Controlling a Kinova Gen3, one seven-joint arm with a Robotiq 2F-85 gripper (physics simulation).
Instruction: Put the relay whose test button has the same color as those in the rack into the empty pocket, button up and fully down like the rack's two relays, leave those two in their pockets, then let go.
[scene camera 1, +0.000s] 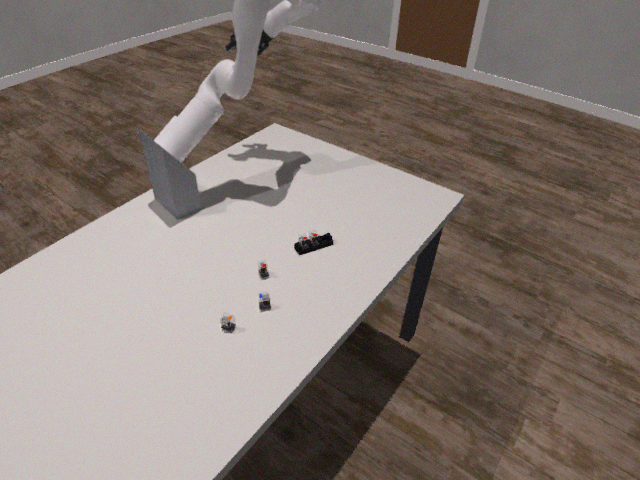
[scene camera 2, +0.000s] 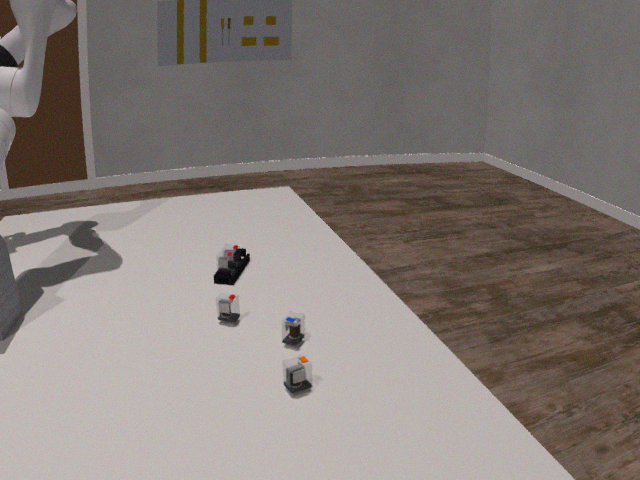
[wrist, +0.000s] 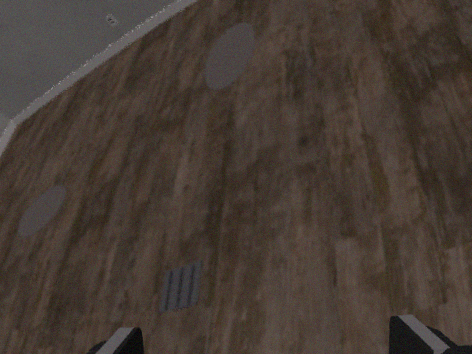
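Note:
The loose red-button relay (scene camera 1: 263, 270) (scene camera 2: 227, 308) stands upright on the table, button up, apart from the rack. The black rack (scene camera 1: 314, 248) (scene camera 2: 224, 277) holds two red-button relays side by side; its empty pocket is toward its right end in scene camera 1. A blue-button relay (scene camera 1: 264, 302) (scene camera 2: 293, 329) and an orange-button relay (scene camera 1: 227, 323) (scene camera 2: 297, 375) stand upright on the table. My gripper (scene camera 1: 231, 43) (wrist: 267, 340) is open and empty, high up and far from the relays, partly hidden by the arm in scene camera 1. The wrist view shows floor and wall, no relays or rack.
The white table (scene camera 1: 129, 330) (scene camera 2: 155, 392) carries the grey arm mount (scene camera 1: 173, 188) (scene camera 2: 6, 294) at its far left edge in scene camera 1. The table's near-right edge runs past the blue-button relay and the rack. The arm casts a shadow on the tabletop.

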